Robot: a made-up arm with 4 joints.
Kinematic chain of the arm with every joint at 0, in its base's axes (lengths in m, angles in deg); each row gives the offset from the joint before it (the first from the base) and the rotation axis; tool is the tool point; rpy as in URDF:
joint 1: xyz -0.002 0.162 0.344 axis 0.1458 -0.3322 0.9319
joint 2: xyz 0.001 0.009 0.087 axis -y
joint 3: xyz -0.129 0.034 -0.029 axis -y
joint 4: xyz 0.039 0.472 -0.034 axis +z
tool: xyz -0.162 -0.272 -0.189 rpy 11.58 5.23 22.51
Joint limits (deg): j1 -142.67..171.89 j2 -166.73..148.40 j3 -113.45..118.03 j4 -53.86..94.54
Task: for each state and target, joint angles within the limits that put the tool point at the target. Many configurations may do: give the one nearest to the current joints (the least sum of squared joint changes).
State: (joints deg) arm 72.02 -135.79 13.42 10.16
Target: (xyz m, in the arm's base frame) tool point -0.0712 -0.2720 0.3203
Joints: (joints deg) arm 125.86 -96.36 28.87 -0.60
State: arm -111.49 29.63 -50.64 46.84
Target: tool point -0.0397 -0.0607 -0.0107
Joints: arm -125.98 50.69 -42.49 73.51
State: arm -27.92 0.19 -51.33 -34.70
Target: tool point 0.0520 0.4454 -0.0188
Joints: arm -51.21 49.73 -15.25 -19.02
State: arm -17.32 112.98 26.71 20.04
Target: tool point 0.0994 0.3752 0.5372
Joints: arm 9.67 104.73 43.03 31.52
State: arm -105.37 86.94 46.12 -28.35
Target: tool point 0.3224 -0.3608 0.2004
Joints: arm -114.33 119.59 58.44 -50.88
